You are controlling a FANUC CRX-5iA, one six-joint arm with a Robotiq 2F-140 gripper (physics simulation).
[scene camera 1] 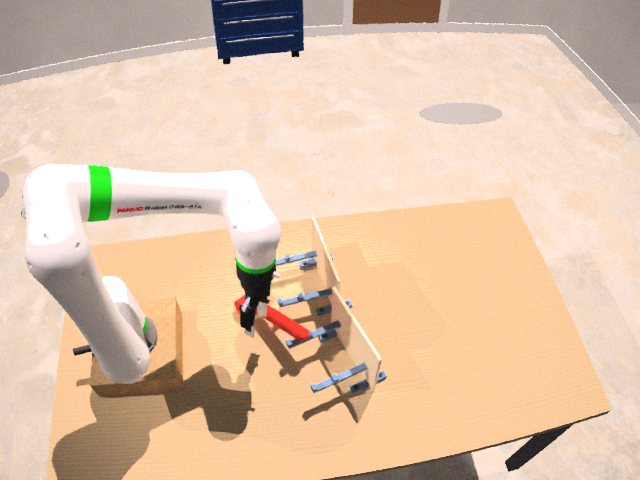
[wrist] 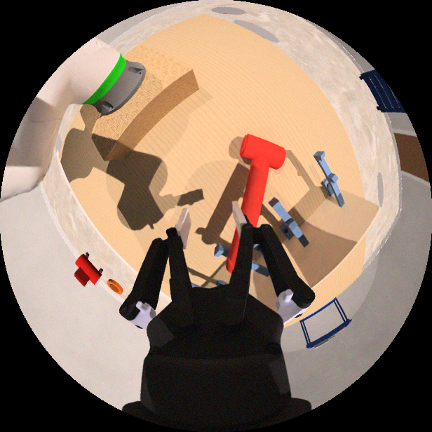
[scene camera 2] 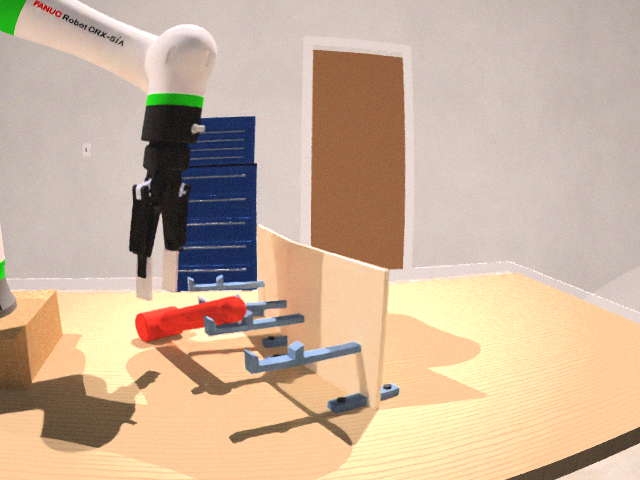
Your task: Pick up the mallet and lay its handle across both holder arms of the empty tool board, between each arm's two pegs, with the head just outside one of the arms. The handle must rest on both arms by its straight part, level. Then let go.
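Frame: origin at the arm's base, x ahead, y left, z up, level; centimetres.
Seen in the pictures: gripper, fingertip midpoint: (scene camera 1: 255, 324) (scene camera 2: 157, 294).
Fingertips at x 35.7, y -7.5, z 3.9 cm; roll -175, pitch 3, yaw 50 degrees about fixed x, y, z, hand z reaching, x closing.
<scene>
A point is followed by its place in that frame.
The red mallet (scene camera 1: 286, 324) @[x 43.9, y -8.9, z 2.4 cm] (scene camera 2: 191, 315) @[x 41.4, y -6.4, z -0.3 cm] (wrist: 256, 187) slants beside the tool boards. Its head is away from them, and its handle end is at an inner arm (scene camera 1: 313, 334) @[x 50.4, y -12.9, z 0.0 cm] (scene camera 2: 273, 322) @[x 53.3, y -13.2, z -0.2 cm] of the near board (scene camera 1: 356, 338) @[x 60.0, y -20.4, z 5.3 cm] (scene camera 2: 351, 310) @[x 60.6, y -24.7, z 4.3 cm]. Its support and any contact there are unclear. The outer near-board arm (scene camera 1: 338, 378) @[x 52.3, y -28.6, z 1.6 cm] (scene camera 2: 305, 356) @[x 52.7, y -28.3, z 0.0 cm] carries nothing. The far board (scene camera 1: 324, 258) @[x 60.2, y 7.6, z 5.5 cm] has two bare pegged arms (scene camera 1: 297, 258) @[x 53.9, y 15.1, z -1.1 cm] (scene camera 1: 305, 297) @[x 52.1, y 0.4, z -1.1 cm]. My gripper (scene camera 1: 255, 321) @[x 35.7, y -7.5, z 3.9 cm] (scene camera 2: 157, 292) @[x 35.7, y -7.5, z 3.9 cm] (wrist: 210, 212) is partly open and empty, above the mallet. In the wrist view its right finger overlaps the handle.
The robot's base block (scene camera 1: 178, 346) @[x 12.3, y -4.2, z -3.1 cm] (scene camera 2: 43, 330) @[x 12.7, y -1.3, z -3.6 cm] (wrist: 165, 112) stands left of the mallet on the wooden table (scene camera 1: 465, 310) @[x 99.5, y -15.3, z -8.8 cm]. A blue drawer cabinet (scene camera 1: 258, 28) (scene camera 2: 222, 206) stands on the floor beyond. Blue feet (scene camera 1: 359, 386) @[x 58.7, y -28.9, z -7.6 cm] (scene camera 2: 347, 401) @[x 58.4, y -29.2, z -7.6 cm] support the near board.
</scene>
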